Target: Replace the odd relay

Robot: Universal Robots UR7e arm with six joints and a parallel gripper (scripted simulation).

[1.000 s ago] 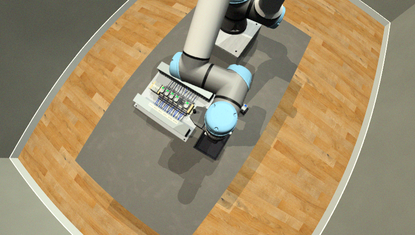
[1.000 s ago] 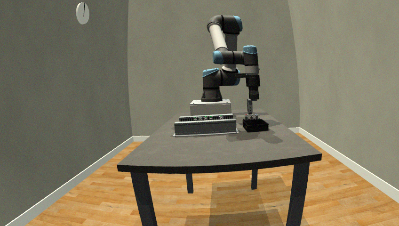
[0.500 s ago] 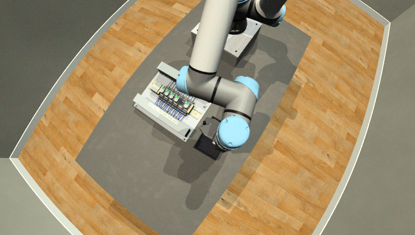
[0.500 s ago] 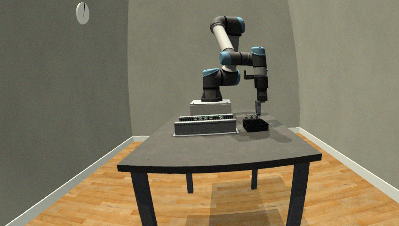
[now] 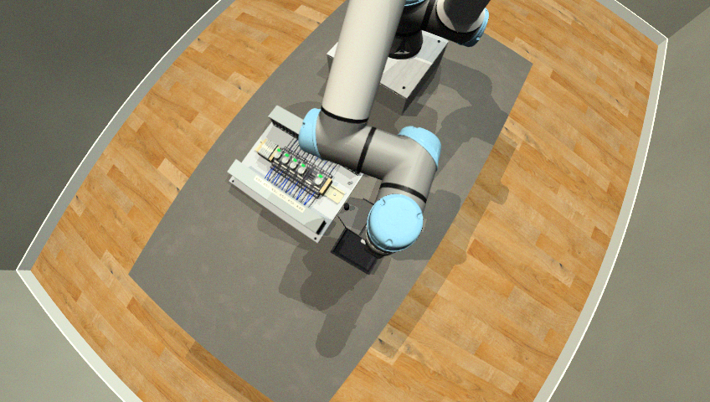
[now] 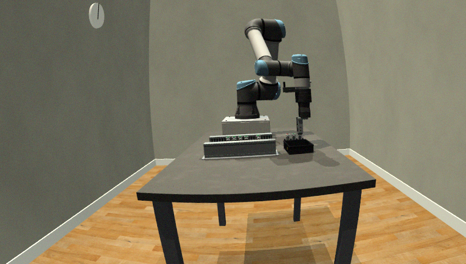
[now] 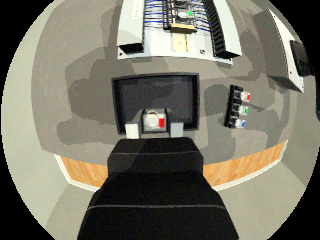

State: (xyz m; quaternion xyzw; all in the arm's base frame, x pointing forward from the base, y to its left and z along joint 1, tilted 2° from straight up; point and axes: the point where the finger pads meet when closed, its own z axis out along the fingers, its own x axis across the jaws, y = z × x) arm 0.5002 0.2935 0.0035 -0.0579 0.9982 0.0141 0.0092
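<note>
Now: the tray 1 cm to the right of my hand and 8 cm below it. From my hand the other things lie so: black spare holder 19 cm behind, 2 cm to the right, 9 cm below; panel 2 cm behind, 27 cm to the right, 10 cm below.
</note>
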